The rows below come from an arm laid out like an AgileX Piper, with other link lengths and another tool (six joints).
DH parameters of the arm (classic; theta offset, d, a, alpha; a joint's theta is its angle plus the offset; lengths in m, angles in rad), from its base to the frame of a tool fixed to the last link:
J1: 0 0.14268 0 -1.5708
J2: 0.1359 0 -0.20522 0
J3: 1.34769 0 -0.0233 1.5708
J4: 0 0.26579 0 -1.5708
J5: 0 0 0 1.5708
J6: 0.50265 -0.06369 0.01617 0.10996
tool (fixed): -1.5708 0.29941 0 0
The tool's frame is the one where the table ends.
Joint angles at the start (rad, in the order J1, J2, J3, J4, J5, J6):
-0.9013 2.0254 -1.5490 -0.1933 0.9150 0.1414
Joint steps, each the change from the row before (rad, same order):
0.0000 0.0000 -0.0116 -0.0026 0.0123 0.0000
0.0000 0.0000 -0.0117 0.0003 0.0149 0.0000
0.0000 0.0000 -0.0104 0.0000 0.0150 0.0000
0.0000 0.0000 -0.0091 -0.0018 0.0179 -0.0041
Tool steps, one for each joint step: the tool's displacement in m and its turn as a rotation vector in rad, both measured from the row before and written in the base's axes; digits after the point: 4 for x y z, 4 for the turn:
-0.0002 -0.0011 0.0031 -0.0017 0.0029 -0.0012
-0.0002 -0.0002 0.0029 0.0018 0.0024 -0.0028
-0.0005 0.0001 0.0026 0.0027 0.0035 -0.0027
-0.0015 0.0005 0.0023 0.0047 0.0087 0.0012

